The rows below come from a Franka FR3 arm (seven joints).
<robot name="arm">
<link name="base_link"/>
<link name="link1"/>
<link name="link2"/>
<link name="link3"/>
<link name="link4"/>
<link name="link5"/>
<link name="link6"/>
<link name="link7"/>
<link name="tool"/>
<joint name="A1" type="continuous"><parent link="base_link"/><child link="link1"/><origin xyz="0 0 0.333" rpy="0 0 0"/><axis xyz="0 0 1"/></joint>
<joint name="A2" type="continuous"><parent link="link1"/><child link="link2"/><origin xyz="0 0 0" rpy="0 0 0"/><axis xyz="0 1 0"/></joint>
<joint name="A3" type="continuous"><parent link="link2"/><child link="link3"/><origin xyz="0 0 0.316" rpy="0 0 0"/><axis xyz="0 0 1"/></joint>
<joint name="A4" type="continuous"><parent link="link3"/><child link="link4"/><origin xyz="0.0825 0 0" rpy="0 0 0"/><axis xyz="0 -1 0"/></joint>
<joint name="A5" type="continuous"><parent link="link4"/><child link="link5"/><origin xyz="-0.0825 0 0.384" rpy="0 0 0"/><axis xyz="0 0 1"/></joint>
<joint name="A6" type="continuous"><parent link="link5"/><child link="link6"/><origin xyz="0 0 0" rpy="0 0 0"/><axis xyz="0 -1 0"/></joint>
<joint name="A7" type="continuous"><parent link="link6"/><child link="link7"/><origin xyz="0.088 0 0" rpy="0 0 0"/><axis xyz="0 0 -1"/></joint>
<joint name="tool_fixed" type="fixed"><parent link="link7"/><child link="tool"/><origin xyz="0 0 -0.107" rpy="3.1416 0 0"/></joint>
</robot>
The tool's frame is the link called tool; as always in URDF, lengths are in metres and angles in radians. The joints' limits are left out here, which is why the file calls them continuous.
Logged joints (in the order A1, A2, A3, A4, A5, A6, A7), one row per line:
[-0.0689, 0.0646, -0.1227, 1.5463, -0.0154, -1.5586, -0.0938]
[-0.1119, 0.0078, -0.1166, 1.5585, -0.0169, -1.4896, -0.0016]
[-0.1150, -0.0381, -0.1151, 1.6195, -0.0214, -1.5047, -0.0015]
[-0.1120, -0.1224, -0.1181, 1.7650, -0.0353, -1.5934, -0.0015]
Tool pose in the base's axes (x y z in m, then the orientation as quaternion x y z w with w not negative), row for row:
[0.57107, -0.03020, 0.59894, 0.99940, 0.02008, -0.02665, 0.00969]
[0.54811, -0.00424, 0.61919, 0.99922, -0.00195, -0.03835, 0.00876]
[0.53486, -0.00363, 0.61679, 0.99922, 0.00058, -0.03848, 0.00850]
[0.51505, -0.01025, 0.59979, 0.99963, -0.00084, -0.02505, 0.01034]
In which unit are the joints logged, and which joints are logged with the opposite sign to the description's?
The joints are logged in radians. Opposite sign: A1, A4, A6.
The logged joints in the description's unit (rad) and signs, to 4 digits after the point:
[0.0689, 0.0646, -0.1227, -1.5463, -0.0154, 1.5586, -0.0938]
[0.1119, 0.0078, -0.1166, -1.5585, -0.0169, 1.4896, -0.0016]
[0.1150, -0.0381, -0.1151, -1.6195, -0.0214, 1.5047, -0.0015]
[0.1120, -0.1224, -0.1181, -1.7650, -0.0353, 1.5934, -0.0015]

